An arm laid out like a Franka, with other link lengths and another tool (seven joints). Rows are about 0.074 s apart.
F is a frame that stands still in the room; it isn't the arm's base.
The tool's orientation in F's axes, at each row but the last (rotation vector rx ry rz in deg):
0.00 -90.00 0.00
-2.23 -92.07 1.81
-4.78 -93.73 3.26
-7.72 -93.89 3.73
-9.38 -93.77 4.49
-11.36 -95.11 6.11
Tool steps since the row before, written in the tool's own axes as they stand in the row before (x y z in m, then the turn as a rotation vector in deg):
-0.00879 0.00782 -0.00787 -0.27 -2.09 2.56
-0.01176 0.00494 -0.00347 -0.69 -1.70 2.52
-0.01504 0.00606 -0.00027 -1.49 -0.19 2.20
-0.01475 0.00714 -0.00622 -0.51 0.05 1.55
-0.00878 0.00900 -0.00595 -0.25 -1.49 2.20
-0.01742 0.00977 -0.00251 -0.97 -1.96 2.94
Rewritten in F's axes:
0.00787 0.00782 -0.00879 -2.56 -2.09 -0.27
0.00392 0.00440 -0.01183 -2.50 -1.72 -0.71
0.00137 0.00469 -0.01546 -2.10 -0.29 -1.61
0.00754 0.00496 -0.01503 -1.51 0.05 -0.62
0.00703 0.00725 -0.00957 -2.26 -1.40 -0.18
0.00469 0.00610 -0.01860 -2.97 -1.97 -0.87

